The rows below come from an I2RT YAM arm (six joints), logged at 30 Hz.
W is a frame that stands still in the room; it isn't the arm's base.
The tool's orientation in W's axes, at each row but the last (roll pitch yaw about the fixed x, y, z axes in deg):
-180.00, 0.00, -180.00
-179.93, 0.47, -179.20
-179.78, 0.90, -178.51
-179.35, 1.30, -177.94
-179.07, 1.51, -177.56
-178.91, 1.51, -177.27
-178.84, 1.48, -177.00
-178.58, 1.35, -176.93
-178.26, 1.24, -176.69
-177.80, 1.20, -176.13
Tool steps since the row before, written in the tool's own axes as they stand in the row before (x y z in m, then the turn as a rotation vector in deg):
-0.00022, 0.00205, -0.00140, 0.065, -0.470, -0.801
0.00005, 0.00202, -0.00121, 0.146, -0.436, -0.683
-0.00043, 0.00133, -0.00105, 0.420, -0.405, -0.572
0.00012, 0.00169, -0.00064, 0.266, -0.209, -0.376
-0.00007, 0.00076, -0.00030, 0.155, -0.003, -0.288
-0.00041, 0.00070, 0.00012, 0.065, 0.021, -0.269
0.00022, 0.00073, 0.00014, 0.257, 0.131, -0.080
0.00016, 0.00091, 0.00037, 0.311, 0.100, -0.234
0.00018, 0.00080, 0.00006, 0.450, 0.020, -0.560
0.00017, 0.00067, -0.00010, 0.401, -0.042, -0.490
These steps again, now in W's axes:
0.00022, 0.00205, 0.00140, -0.065, -0.470, 0.801
-0.00009, 0.00202, 0.00121, -0.146, -0.437, 0.682
0.00038, 0.00134, 0.00105, -0.418, -0.414, 0.567
-0.00019, 0.00169, 0.00062, -0.267, -0.214, 0.372
0.00003, 0.00077, 0.00029, -0.162, -0.005, 0.284
0.00038, 0.00072, -0.00012, -0.073, 0.023, 0.267
-0.00025, 0.00071, -0.00016, -0.265, 0.119, 0.071
-0.00020, 0.00089, -0.00040, -0.322, 0.089, 0.224
-0.00022, 0.00079, -0.00009, -0.463, 0.010, 0.549
-0.00022, 0.00066, 0.00007, -0.409, -0.051, 0.483

